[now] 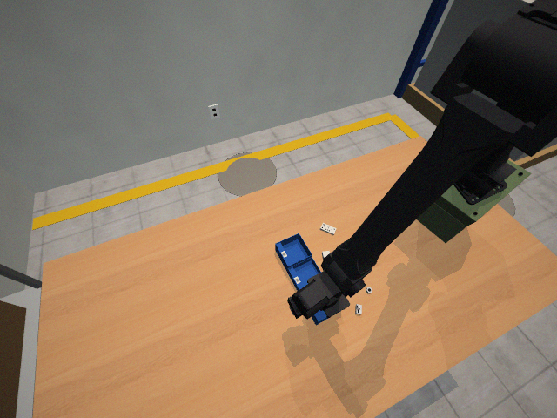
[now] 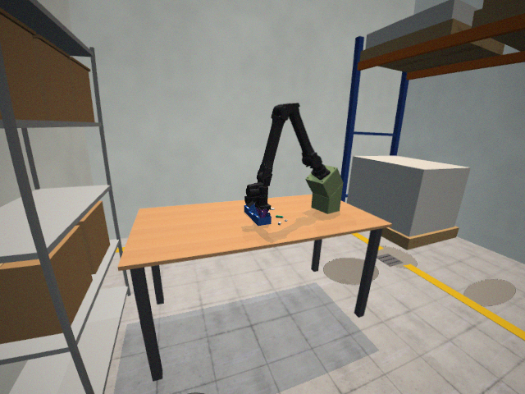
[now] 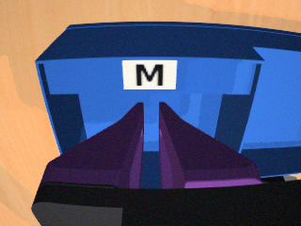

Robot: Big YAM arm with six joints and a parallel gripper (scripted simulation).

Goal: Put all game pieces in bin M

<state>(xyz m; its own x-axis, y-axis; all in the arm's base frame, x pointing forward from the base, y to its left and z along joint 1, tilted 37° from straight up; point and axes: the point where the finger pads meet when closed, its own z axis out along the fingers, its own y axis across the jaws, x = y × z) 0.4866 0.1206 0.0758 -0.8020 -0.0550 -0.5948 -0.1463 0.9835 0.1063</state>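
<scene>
My gripper is now 11 cm past the white domino, 22 cm to the left of it and 2 cm above it. Also, from my hand: green cylinder: 13 cm behind, 5 cm to the right, 2 cm below; blue bin: 2 cm ahead, 8 cm to the right; grey nut: 15 cm behind, 2 cm below.
</scene>
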